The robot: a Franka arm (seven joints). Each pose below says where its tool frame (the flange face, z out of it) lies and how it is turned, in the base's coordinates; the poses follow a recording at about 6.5 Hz.
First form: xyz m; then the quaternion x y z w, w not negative.
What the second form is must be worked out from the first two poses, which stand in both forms.
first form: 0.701, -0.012, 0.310, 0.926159, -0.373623, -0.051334, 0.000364
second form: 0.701, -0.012, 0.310, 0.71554, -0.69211, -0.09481, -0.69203, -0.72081, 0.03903
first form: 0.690, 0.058, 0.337, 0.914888, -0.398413, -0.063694, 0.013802
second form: 0.690, 0.058, 0.337, 0.67442, -0.73076, -0.10555, -0.72725, -0.68215, 0.07601
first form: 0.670, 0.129, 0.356, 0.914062, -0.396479, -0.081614, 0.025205
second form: 0.670, 0.129, 0.356, 0.67229, -0.72893, -0.12921, -0.72070, -0.68434, 0.11079
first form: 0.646, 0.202, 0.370, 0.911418, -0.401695, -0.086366, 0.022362
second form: 0.646, 0.202, 0.370, 0.66236, -0.73609, -0.13947, -0.72836, -0.67628, 0.11015
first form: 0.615, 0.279, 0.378, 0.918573, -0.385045, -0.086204, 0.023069
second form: 0.615, 0.279, 0.378, 0.68862, -0.71136, -0.14060, -0.70341, -0.70242, 0.10877
